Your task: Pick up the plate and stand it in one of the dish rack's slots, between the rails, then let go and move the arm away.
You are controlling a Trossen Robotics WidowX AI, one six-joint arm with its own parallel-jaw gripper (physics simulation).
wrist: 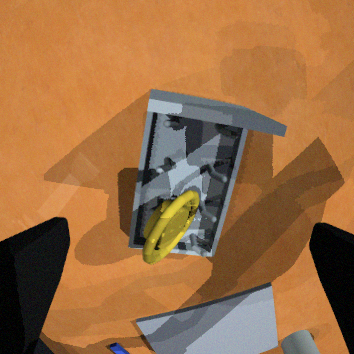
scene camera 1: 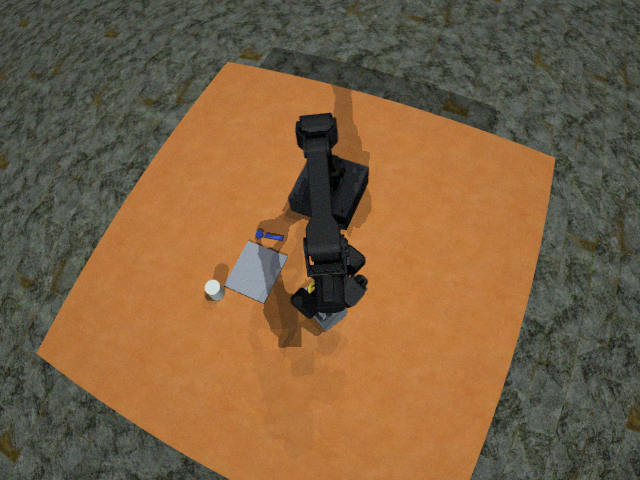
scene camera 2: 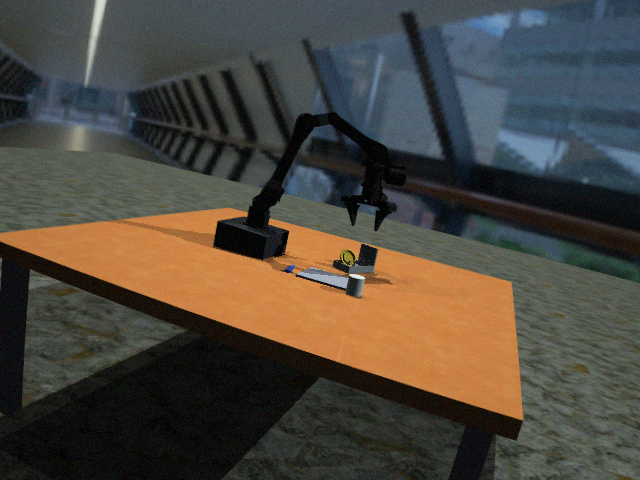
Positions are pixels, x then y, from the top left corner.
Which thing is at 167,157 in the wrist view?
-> A grey dish rack.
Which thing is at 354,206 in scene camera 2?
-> My gripper.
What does my gripper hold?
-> Nothing.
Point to a grey mat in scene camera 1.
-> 257,268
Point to a yellow plate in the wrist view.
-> At 169,221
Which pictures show my gripper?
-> The wrist view, scene camera 1 and scene camera 2: all of them.
